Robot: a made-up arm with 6 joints.
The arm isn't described. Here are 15 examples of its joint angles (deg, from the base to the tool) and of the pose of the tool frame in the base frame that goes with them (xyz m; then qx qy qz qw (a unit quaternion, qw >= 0)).
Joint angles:
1: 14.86 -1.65 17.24 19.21 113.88 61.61
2: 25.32 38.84 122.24 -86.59 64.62 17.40
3: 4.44 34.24 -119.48 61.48 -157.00 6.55
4: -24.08 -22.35 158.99 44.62 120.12 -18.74
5: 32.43 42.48 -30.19 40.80 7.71 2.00
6: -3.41 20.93 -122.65 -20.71 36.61 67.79
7: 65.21 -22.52 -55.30 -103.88 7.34 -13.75
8: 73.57 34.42 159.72 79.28 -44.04 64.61
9: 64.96 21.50 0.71 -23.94 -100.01 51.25
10: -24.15 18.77 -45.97 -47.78 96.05 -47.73
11: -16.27 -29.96 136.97 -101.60 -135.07 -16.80
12: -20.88 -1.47 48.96 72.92 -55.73 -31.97
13: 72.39 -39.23 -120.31 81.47 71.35 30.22
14: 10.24 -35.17 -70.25 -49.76 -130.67 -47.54
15: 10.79 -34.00 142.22 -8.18 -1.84 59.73
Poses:
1: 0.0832 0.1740 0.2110 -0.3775 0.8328 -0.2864 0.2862
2: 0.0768 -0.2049 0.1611 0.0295 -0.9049 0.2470 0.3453
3: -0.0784 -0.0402 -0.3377 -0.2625 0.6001 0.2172 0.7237
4: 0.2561 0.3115 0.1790 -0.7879 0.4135 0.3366 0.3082
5: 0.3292 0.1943 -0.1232 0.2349 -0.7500 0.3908 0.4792
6: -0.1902 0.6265 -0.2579 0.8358 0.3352 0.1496 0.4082
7: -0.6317 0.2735 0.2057 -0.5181 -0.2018 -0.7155 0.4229
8: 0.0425 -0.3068 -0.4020 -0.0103 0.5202 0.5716 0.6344
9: 0.1679 0.0305 -0.2505 -0.1095 -0.1139 0.1888 0.9692
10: 0.3657 0.2956 0.0944 0.2690 -0.8779 0.3880 0.0797
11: -0.2783 0.4587 0.0371 0.6592 0.5292 -0.2320 0.4811
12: 0.0146 0.0386 -0.1875 -0.2474 -0.4204 -0.7381 0.4660
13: -0.1758 0.1835 0.3223 0.8694 -0.1170 -0.4796 0.0221
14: 0.1541 0.6168 0.0913 -0.2160 0.2133 0.9103 0.2813
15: -0.4044 0.1835 -0.0087 -0.3673 -0.5165 -0.7627 0.1292
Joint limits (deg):
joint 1: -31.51..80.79
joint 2: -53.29..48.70
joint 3: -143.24..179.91
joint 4: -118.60..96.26
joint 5: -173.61..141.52
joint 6: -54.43..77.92
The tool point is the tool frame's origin. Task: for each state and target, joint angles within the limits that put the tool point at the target. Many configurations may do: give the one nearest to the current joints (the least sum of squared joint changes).
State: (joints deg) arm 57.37 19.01 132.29 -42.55 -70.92 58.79
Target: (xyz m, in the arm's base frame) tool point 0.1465 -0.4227 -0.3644
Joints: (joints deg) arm 78.00 48.70 164.92 -47.72 -46.99 36.82
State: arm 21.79 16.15 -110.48 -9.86 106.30 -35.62
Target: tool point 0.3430 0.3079 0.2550
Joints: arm -30.25 -10.54 -96.90 -17.50 110.35 -28.14
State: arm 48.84 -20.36 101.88 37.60 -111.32 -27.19
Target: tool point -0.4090 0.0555 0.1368
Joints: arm 69.77 -53.29 94.43 20.08 -132.42 -11.25
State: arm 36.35 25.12 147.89 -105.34 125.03 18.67
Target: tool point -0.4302 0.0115 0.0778
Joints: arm 31.81 21.16 172.64 -99.17 140.67 9.43
